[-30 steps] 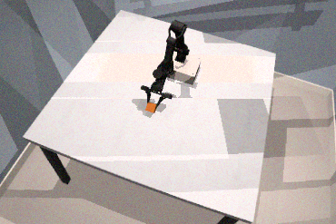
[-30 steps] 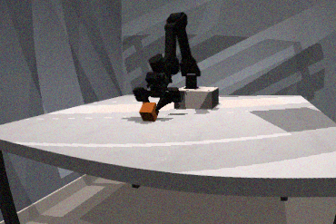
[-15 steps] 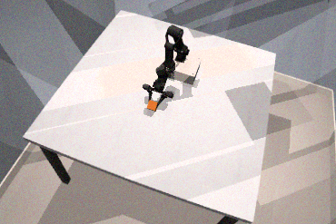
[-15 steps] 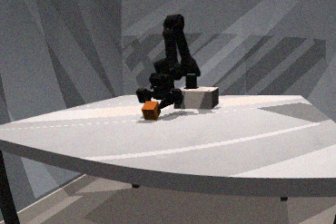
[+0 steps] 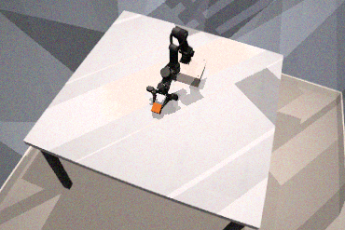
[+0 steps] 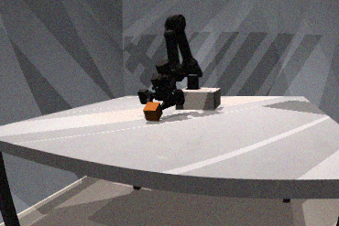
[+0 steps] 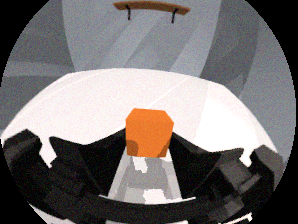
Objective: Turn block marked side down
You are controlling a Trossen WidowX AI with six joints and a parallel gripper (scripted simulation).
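Right now the orange block is 2 cm below my gripper tip.
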